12 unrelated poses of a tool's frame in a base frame.
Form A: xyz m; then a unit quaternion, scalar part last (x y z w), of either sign.
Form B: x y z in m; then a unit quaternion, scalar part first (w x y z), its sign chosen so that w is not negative. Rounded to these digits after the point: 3 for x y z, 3 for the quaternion.
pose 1, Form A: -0.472 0.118 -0.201 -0.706 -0.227 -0.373 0.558
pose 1, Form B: -0.472 0.118 -0.201 0.558 -0.706 -0.227 -0.373
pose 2, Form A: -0.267 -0.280 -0.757 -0.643 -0.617 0.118 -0.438
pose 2, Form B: -0.267 -0.280 -0.757 0.438 0.643 0.617 -0.118
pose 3, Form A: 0.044 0.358 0.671 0.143 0.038 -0.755 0.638
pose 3, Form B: 0.044 0.358 0.671 0.638 0.143 0.038 -0.755
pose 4, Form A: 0.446 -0.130 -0.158 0.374 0.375 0.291 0.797
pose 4, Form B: 0.446 -0.130 -0.158 0.797 0.374 0.375 0.291
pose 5, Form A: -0.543 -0.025 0.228 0.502 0.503 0.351 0.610
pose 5, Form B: -0.543 -0.025 0.228 0.610 0.502 0.503 0.351
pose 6, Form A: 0.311 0.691 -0.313 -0.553 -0.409 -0.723 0.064
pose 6, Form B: 0.311 0.691 -0.313 0.064 -0.553 -0.409 -0.723
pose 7, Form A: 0.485 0.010 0.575 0.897 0.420 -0.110 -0.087
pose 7, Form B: 0.485 0.010 0.575 0.087 -0.897 -0.420 0.110
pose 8, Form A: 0.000 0.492 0.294 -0.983 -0.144 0.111 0.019
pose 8, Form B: 0.000 0.492 0.294 0.019 -0.983 -0.144 0.111
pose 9, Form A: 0.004 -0.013 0.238 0.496 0.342 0.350 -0.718
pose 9, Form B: 0.004 -0.013 0.238 0.718 -0.496 -0.342 -0.350
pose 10, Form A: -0.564 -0.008 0.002 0.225 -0.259 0.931 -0.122
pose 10, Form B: -0.564 -0.008 0.002 0.122 -0.225 0.259 -0.931
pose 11, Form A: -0.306 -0.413 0.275 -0.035 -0.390 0.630 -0.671
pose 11, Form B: -0.306 -0.413 0.275 0.671 0.035 0.390 -0.630
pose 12, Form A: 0.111 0.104 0.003 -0.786 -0.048 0.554 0.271
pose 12, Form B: 0.111 0.104 0.003 0.271 -0.786 -0.048 0.554
